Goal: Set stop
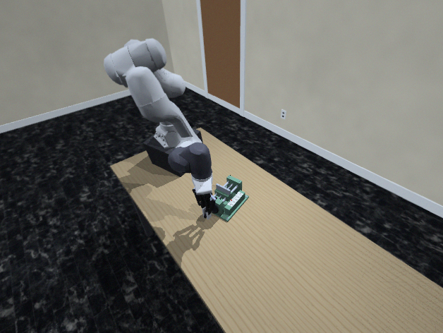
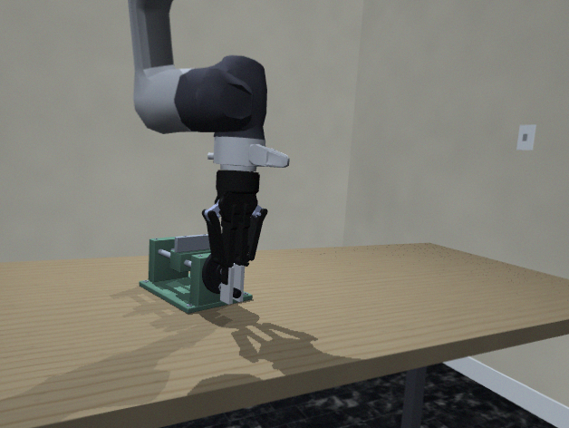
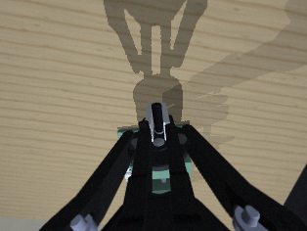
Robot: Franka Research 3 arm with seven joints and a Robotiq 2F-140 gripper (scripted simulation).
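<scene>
The stop block lies 140 mm to the left of my hand and 30 mm above it. Round my hand: black handwheel (20 mm to the left, 10 mm below).
</scene>
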